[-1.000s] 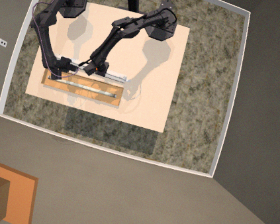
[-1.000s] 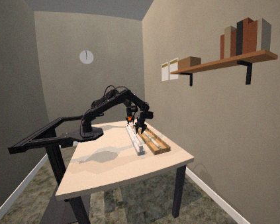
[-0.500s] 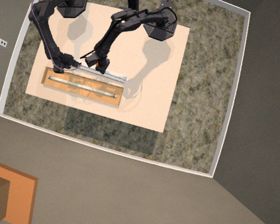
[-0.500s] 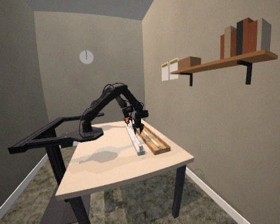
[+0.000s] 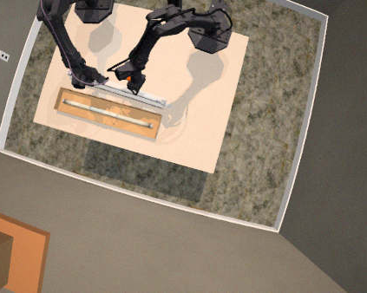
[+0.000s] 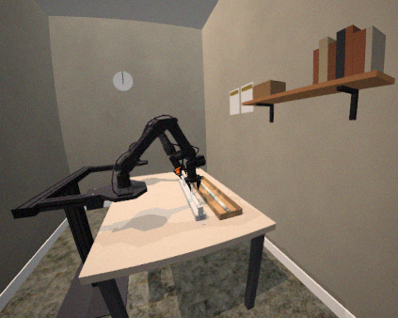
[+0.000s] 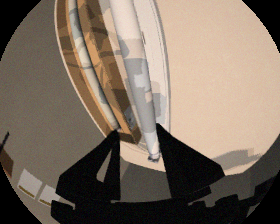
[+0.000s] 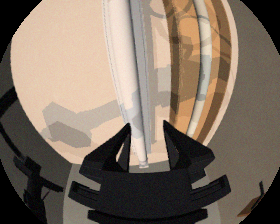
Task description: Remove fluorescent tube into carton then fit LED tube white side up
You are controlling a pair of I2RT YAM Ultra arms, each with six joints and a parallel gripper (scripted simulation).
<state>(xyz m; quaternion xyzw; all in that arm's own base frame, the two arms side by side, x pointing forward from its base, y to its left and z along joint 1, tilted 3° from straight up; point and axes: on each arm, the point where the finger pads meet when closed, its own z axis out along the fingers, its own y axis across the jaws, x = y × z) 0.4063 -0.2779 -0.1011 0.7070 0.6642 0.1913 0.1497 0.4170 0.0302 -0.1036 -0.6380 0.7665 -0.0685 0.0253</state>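
My right gripper is now 11 cm to the right of the LED tube, 3 cm above it and 1 cm past it. From my right hand the other things lie so: carton (14 cm ahead, 9 cm to the left, 8 cm below); then light fixture (11 cm to the left, 4 cm below, 1 cm behind); then old fluorescent tube (15 cm ahead, 9 cm to the left, 8 cm below).
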